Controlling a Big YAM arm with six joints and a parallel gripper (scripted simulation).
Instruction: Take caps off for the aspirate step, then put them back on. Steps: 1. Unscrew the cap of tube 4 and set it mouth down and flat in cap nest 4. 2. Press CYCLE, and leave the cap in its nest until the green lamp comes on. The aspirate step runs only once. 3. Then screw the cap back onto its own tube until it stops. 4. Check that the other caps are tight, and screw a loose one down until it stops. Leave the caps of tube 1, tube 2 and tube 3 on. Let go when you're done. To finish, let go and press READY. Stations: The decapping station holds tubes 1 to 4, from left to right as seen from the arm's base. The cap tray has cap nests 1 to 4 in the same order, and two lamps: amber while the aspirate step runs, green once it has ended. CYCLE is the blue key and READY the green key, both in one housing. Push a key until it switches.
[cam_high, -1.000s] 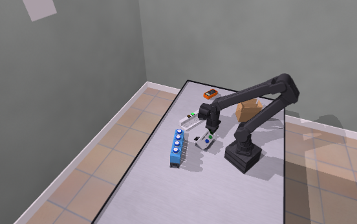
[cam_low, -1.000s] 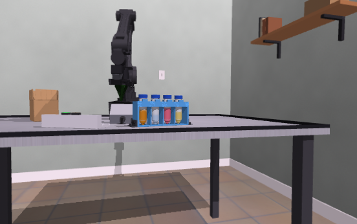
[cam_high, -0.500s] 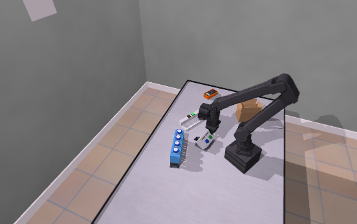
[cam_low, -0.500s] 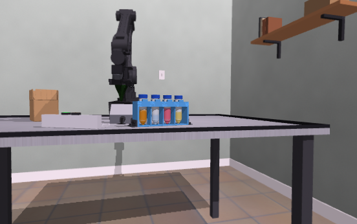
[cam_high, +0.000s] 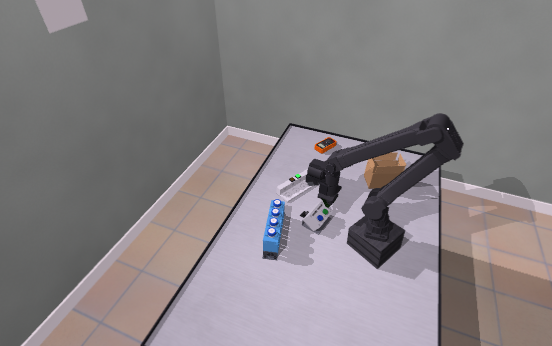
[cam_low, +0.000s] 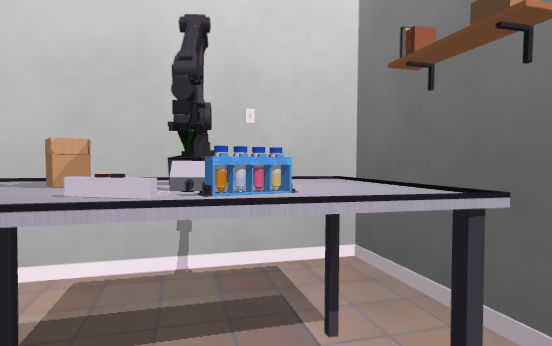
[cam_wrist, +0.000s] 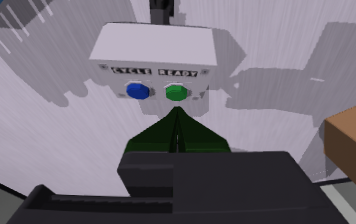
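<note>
Right now the green ready key is 40 mm below my hand. Round my hand: white key housing (50 mm below, 30 mm ahead, 20 mm to the left); then blue cycle key (40 mm to the left, 40 mm below, 20 mm ahead); then cardboard box (370 mm to the right, 210 mm behind, 40 mm below).
</note>
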